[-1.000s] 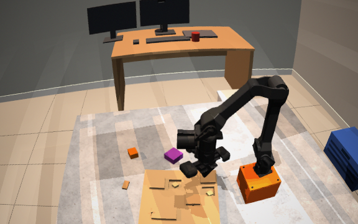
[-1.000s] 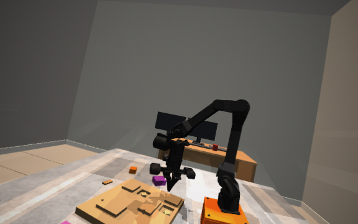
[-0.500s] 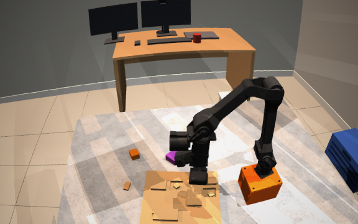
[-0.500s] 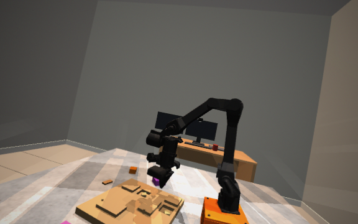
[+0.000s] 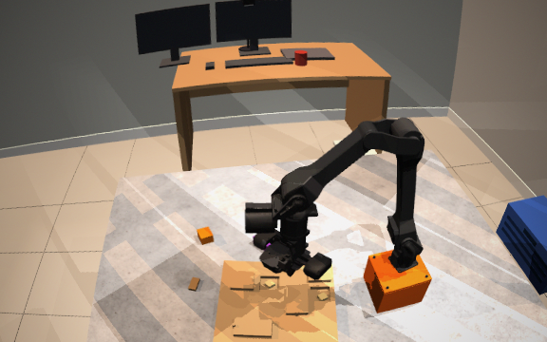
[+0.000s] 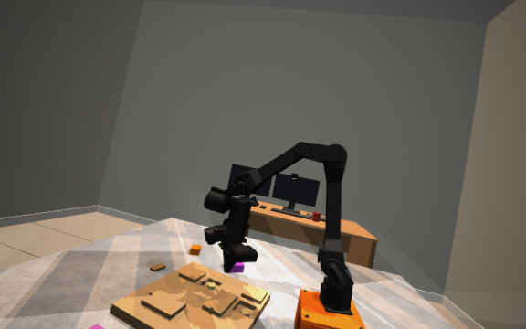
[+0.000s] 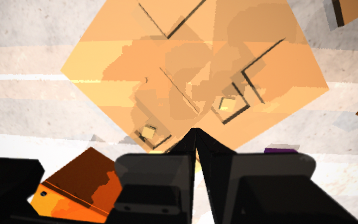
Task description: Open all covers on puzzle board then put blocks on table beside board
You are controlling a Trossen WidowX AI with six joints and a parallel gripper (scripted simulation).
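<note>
My gripper tip is now 3 cm short of the tan puzzle board, 3 cm to the right of it and 7 cm above it. Also, from my gripper tip: flat brown piece 23 cm ahead, 11 cm to the right, 8 cm below.
</note>
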